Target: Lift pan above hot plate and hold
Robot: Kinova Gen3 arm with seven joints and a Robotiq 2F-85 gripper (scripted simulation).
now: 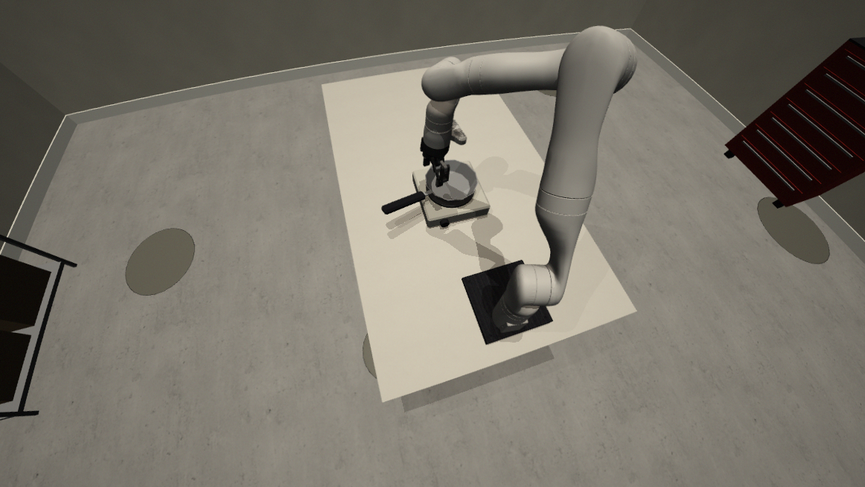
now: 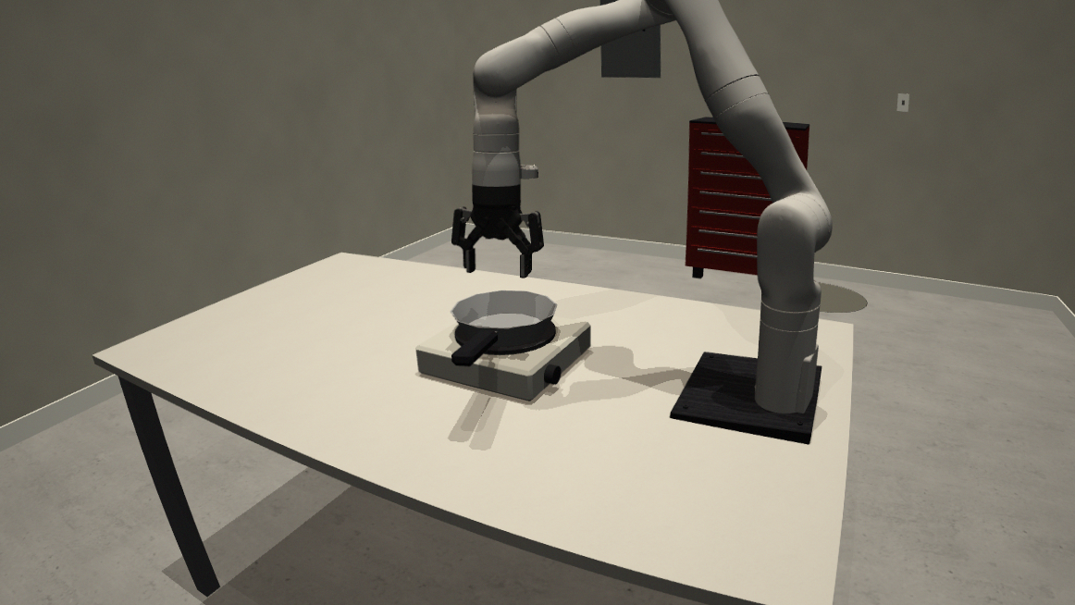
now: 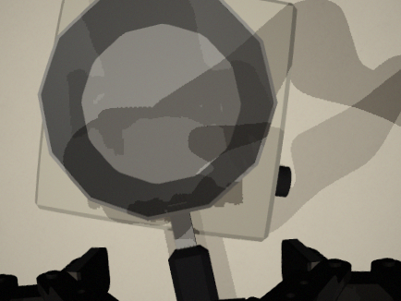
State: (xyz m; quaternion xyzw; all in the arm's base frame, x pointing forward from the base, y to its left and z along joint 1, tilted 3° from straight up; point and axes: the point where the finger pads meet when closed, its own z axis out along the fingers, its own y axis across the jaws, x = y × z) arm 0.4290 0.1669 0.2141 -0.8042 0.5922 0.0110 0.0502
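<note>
Right now the pan is 110 mm below my hand, 30 mm to the right of it and 30 mm ahead of it. Also, from my hand: hot plate: 180 mm below, 80 mm to the right, 40 mm ahead.
</note>
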